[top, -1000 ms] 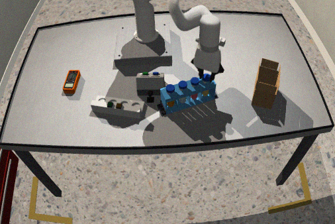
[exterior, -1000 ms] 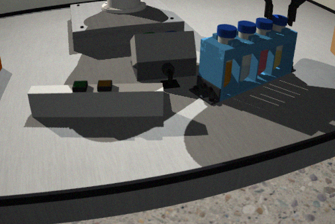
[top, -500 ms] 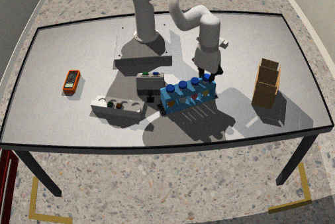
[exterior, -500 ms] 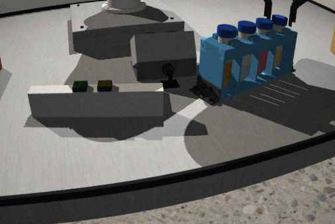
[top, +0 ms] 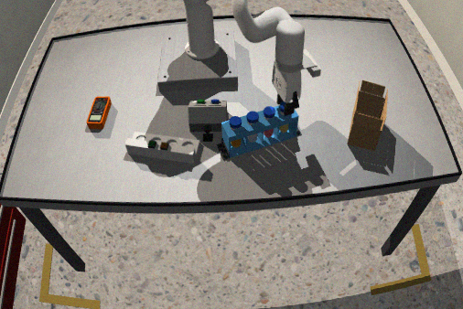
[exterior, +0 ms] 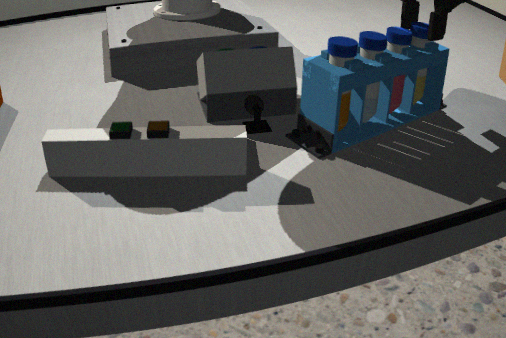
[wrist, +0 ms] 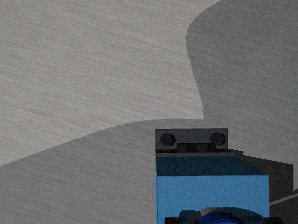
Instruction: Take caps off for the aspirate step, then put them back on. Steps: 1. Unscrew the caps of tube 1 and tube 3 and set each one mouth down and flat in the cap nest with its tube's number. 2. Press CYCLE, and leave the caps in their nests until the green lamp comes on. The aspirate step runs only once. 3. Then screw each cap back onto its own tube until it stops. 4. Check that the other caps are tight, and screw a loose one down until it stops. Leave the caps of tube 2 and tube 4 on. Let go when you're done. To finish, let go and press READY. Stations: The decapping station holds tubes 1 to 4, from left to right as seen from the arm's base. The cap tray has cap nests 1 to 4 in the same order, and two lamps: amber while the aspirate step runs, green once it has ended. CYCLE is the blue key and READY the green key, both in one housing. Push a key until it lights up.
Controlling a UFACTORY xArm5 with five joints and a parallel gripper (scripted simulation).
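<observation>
Right now my hand is 2 cm short of the blue cap, 5 cm to the left of it and 2 cm above it. The rest, counted from my hand: blue key (8 cm behind, 21 cm to the right, 6 cm below); then green key (8 cm behind, 25 cm to the right, 6 cm below); then grey key housing (6 cm behind, 23 cm to the right, 8 cm below).
</observation>
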